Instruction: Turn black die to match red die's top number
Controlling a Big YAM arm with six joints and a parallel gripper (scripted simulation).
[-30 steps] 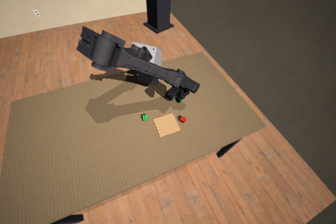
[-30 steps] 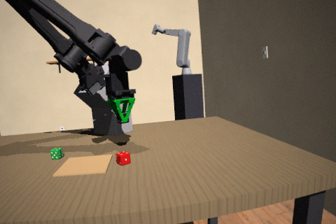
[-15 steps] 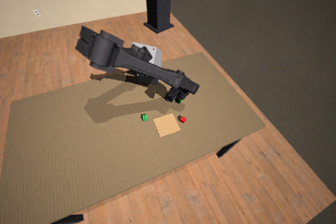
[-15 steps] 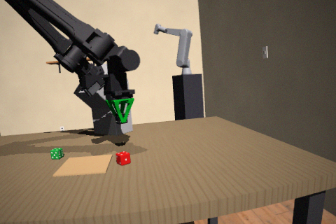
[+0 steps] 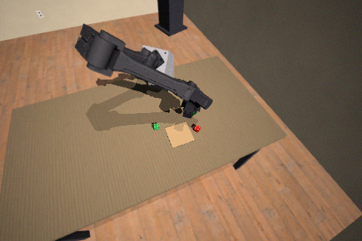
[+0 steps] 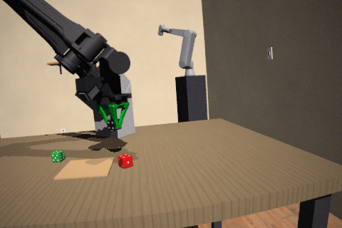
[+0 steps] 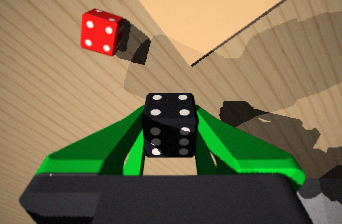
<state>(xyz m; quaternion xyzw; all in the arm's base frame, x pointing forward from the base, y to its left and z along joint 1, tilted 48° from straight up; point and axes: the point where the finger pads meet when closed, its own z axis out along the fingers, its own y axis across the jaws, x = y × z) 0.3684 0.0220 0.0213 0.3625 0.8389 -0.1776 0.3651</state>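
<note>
Right now my hand is 20 mm short of the tan mat, 100 mm to the left of it and 100 mm above it. Also, from my hand: red die (70 mm ahead, 10 mm to the left, 90 mm below); then black die (right at my hand); then green die (100 mm behind, 180 mm to the right, 90 mm below).
</note>
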